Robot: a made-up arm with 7 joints.
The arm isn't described. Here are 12 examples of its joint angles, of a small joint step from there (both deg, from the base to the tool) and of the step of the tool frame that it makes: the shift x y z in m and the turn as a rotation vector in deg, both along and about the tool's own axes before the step.
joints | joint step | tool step
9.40 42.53 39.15 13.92 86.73 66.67 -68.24 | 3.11 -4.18 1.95 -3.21 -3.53 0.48 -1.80 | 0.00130 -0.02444 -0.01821 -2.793 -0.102 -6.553
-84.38 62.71 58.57 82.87 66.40 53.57 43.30 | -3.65 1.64 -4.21 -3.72 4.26 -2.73 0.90 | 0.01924 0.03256 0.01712 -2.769 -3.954 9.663
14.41 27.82 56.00 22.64 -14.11 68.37 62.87 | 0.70 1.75 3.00 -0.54 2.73 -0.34 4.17 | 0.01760 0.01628 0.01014 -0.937 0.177 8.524
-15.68 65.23 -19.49 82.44 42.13 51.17 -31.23 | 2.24 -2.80 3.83 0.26 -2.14 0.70 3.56 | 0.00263 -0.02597 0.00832 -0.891 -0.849 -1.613
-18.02 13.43 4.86 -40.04 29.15 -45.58 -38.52 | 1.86 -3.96 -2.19 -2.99 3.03 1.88 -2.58 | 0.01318 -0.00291 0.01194 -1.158 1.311 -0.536
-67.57 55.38 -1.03 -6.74 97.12 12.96 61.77 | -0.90 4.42 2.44 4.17 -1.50 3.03 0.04 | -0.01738 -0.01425 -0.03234 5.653 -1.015 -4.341
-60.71 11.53 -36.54 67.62 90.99 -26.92 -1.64 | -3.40 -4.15 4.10 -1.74 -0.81 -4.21 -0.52 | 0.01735 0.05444 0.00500 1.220 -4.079 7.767
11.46 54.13 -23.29 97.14 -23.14 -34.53 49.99 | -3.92 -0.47 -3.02 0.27 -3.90 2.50 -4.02 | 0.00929 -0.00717 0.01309 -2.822 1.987 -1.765
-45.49 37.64 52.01 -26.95 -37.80 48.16 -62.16 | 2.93 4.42 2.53 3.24 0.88 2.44 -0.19 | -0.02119 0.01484 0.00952 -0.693 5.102 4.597
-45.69 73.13 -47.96 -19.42 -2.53 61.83 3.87 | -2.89 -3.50 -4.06 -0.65 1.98 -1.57 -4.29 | 0.00859 -0.01207 0.02278 0.086 -5.962 -4.696
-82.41 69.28 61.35 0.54 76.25 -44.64 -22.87 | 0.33 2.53 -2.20 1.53 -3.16 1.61 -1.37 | 0.00077 0.00537 -0.00501 -0.857 -1.326 -0.061
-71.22 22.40 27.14 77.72 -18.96 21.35 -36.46 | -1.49 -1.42 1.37 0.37 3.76 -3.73 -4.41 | 0.00716 -0.01472 0.00236 2.564 -1.324 -6.117
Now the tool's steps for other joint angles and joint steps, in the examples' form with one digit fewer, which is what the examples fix.
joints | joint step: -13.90 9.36 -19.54 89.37 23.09 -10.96 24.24 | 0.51 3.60 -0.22 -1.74 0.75 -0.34 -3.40
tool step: 0.0005 0.0187 -0.0178 1.56 0.23 -1.10
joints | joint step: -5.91 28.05 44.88 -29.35 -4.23 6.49 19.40 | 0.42 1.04 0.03 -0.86 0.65 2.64 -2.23
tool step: 0.0010 0.0010 -0.0022 1.22 0.81 -3.07
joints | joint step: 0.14 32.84 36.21 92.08 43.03 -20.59 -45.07 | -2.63 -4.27 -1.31 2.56 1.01 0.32 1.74
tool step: 0.0272 -0.0279 0.0102 -0.52 -0.75 -4.19
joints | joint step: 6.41 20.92 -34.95 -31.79 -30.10 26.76 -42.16 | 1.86 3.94 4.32 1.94 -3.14 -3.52 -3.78
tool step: -0.0241 0.0059 0.0078 -0.61 -0.82 1.29
